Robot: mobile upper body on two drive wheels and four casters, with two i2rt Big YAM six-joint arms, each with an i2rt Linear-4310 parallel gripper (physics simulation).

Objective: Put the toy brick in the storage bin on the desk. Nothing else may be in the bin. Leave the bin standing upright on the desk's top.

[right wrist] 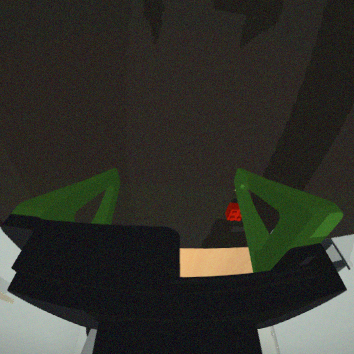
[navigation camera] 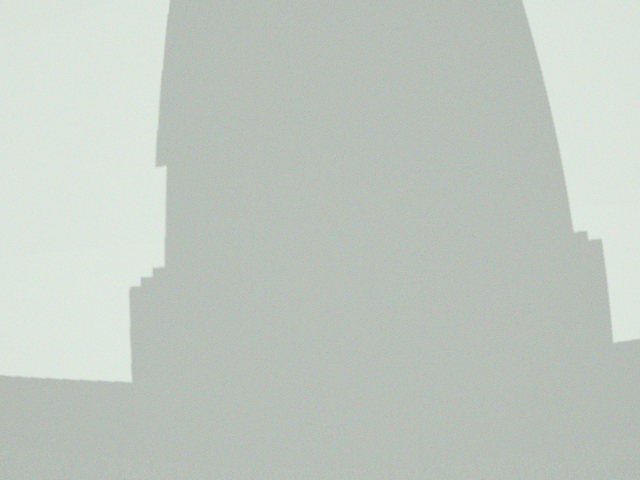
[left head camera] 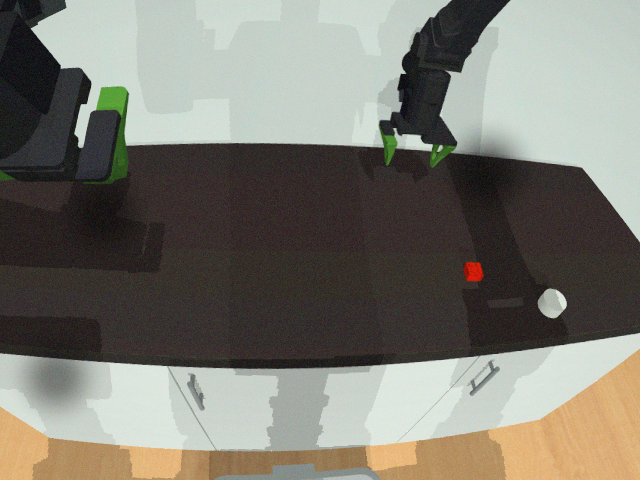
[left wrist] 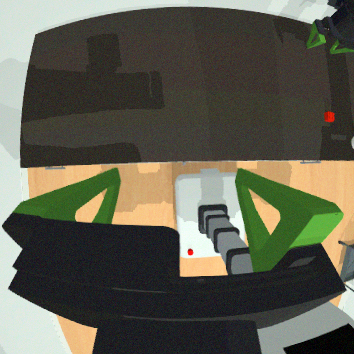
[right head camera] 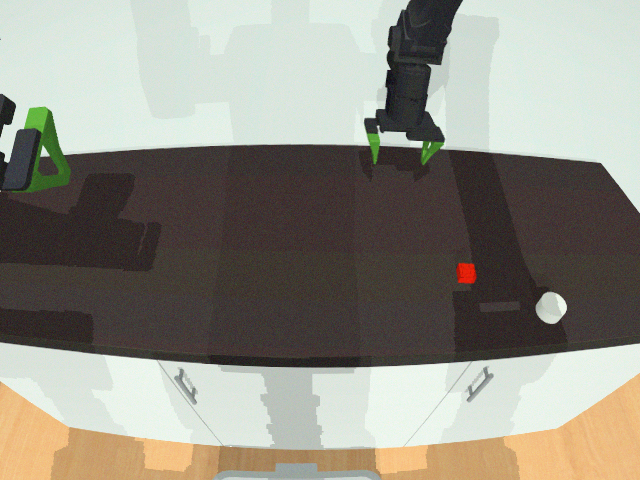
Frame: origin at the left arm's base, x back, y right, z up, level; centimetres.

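Seen in the pictures: left gripper, fingertip midpoint: [left head camera: 74,169] [left wrist: 177,173] [right head camera: 29,178]; right gripper, fingertip midpoint: [right wrist: 176,174] [left head camera: 409,164] [left wrist: 318,48] [right head camera: 398,162].
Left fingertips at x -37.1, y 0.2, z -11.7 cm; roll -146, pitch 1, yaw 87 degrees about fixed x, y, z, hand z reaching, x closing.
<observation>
A point is followed by its place in that frame.
The red toy brick [left head camera: 473,271] @(x -53.7, y 56.2, z -47.6 cm) [right head camera: 466,273] @(x -53.6, y 56.4, z -47.7 cm) [left wrist: 329,117] @(x -53.9, y 56.0, z -47.8 cm) [right wrist: 233,211] @(x -56.0, y 56.2, z -47.8 cm) lies on the dark desk top [left head camera: 294,299] @(x -50.6, y 21.4, z -50.0 cm) [right head camera: 289,299] @(x -50.5, y 23.8, z -50.0 cm) [left wrist: 240,125] @(x -50.3, y 20.5, z -50.0 cm), toward the right. In the right wrist view it shows beside the right-hand finger, partly covered by it. My right gripper [left head camera: 410,164] @(x -72.5, y 44.7, z -36.7 cm) [right head camera: 399,163] @(x -72.5, y 44.7, z -36.7 cm) [left wrist: 318,48] @(x -72.5, y 44.7, z -36.7 cm) [right wrist: 176,174] @(x -72.5, y 44.7, z -36.7 cm) is open and empty, over the desk's upper edge, up and left of the brick in the head views. My left gripper [left wrist: 177,173] @(x -37.1, y 0.2, z -11.7 cm) is open and empty, held high at the left, far from the brick. I cannot make out a storage bin in any view.
A small white cylindrical object [left head camera: 552,303] @(x -44.4, y 71.5, z -47.3 cm) [right head camera: 551,307] @(x -44.5, y 71.8, z -47.3 cm) stands right of the brick, near the desk's lower edge. Arm shadows darken parts of the desk. White cabinet fronts with handles [left head camera: 484,378] [right head camera: 479,384] are below. The robot's pale base [left wrist: 187,200] @(x -13.9, y 5.1, z -115.0 cm) stands on the wood floor.
</observation>
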